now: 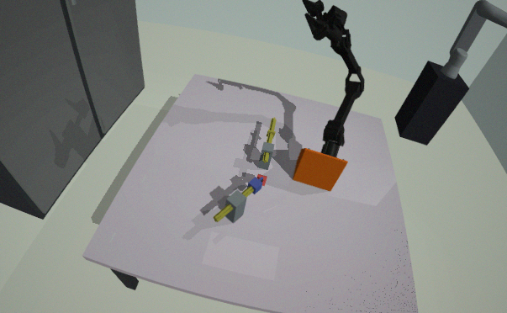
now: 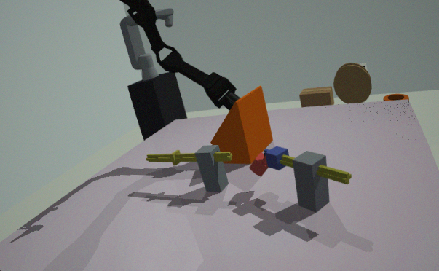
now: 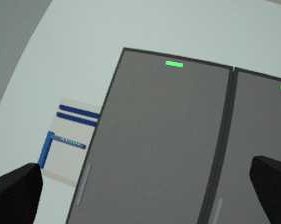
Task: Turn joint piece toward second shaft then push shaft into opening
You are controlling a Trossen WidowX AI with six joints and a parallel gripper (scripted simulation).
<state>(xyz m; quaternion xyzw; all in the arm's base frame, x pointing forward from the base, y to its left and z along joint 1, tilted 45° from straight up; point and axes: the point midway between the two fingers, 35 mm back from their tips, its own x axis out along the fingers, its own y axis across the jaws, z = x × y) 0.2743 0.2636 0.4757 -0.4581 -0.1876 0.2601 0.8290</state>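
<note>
My gripper tip is 630 mm above the red joint piece, 300 mm to the right of it and 10 mm past it.
</note>
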